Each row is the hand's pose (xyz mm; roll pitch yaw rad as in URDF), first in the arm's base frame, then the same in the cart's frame.
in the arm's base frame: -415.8 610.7 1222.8 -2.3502 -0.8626 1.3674
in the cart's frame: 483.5 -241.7 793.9 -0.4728 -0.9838 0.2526
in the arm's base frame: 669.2 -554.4 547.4 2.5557 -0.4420 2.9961
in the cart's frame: 912.2 16.6 -861.5 1.3470 -0.7282 -2.0086
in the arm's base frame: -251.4 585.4 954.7 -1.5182 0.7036 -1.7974
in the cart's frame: 405.3 -32.1 571.4 -3.1353 0.9956 -2.5979
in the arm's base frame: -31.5 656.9 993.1 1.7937 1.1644 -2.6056
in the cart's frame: 570.3 134.1 561.9 0.3994 0.5292 3.0533
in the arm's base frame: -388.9 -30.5 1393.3 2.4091 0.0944 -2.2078
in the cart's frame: 724.9 -705.6 384.7 1.4063 0.4472 -1.9605
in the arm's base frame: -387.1 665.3 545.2 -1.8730 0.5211 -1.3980
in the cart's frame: 6.1 118.7 469.7 3.0326 1.3180 -2.0904
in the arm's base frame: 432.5 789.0 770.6 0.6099 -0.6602 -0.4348
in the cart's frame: 702.8 610.9 368.7 1.1818 0.2074 -0.0370
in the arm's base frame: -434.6 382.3 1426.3 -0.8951 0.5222 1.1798
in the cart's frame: 653.2 -489.8 733.7 -0.1742 -0.2246 1.8426
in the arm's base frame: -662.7 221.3 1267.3 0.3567 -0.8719 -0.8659
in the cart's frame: 409.8 -662.6 615.0 0.5623 0.1319 -0.4080
